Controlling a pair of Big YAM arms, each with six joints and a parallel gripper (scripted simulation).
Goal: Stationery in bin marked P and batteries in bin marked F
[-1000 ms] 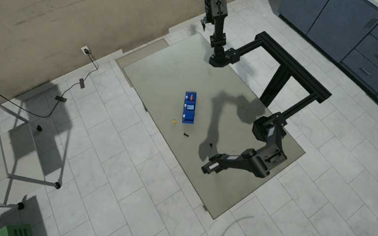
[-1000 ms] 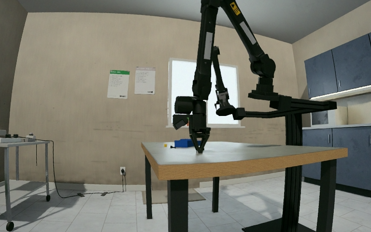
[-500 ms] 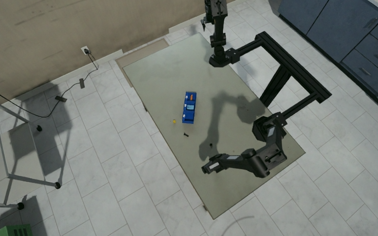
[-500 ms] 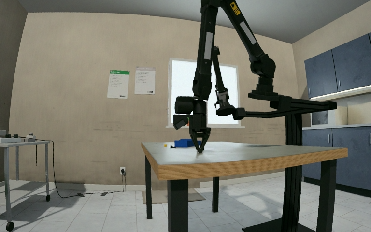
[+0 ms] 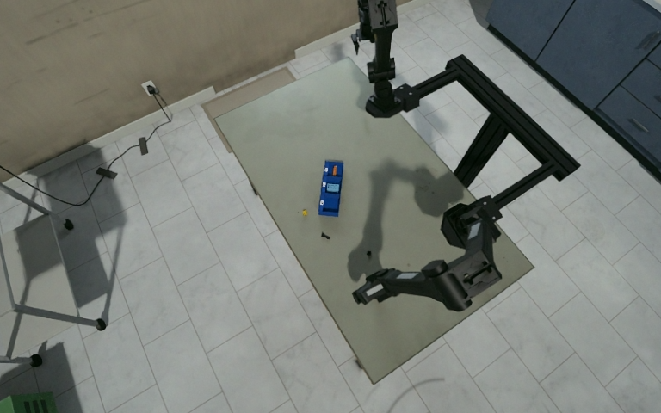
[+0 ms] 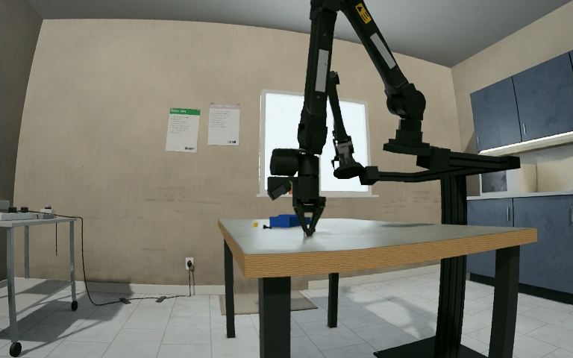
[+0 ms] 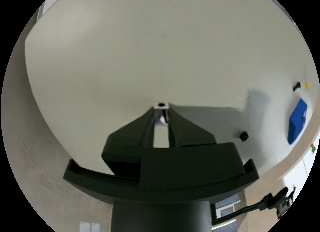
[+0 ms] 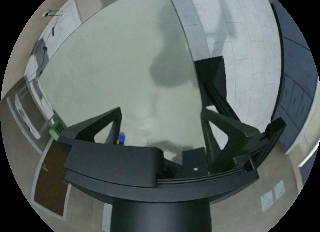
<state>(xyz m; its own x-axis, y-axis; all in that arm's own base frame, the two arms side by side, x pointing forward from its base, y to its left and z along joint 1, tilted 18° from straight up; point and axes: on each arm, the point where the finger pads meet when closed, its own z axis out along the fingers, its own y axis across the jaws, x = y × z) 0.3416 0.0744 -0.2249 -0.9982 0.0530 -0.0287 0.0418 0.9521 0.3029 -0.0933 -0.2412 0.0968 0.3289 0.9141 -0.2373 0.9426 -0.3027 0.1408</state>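
The blue three-compartment bin row is 480 mm to the right of my left hand, 20 mm behind it and 10 mm above it. From my left hand the other things lie so: black pen-like piece 290 mm to the right, 90 mm ahead; silver piece right at my left hand; yellow piece 420 mm to the right, 130 mm ahead.
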